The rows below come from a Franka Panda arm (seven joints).
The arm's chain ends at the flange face. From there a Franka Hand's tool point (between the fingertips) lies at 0.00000 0.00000 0.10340 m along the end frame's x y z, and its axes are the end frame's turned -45 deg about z.
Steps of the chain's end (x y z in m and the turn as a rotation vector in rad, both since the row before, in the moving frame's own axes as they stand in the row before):
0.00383, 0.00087, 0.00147, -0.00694, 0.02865, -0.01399
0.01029, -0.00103, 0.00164, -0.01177, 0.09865, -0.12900
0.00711, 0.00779, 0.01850, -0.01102, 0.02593, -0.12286
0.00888, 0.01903, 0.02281, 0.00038, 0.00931, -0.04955
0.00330, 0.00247, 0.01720, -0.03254, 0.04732, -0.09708
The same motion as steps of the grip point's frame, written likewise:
0.00370, 0.00591, 0.00143, -0.02517, 0.01535, -0.01399
0.01485, 0.01418, 0.00113, -0.07808, 0.06143, -0.12900
0.00077, 0.01316, 0.01846, -0.02613, 0.01054, -0.12286
-0.00645, 0.02037, 0.02281, -0.00631, 0.00685, -0.04955
0.00195, 0.00985, 0.01703, -0.05647, 0.01045, -0.09708

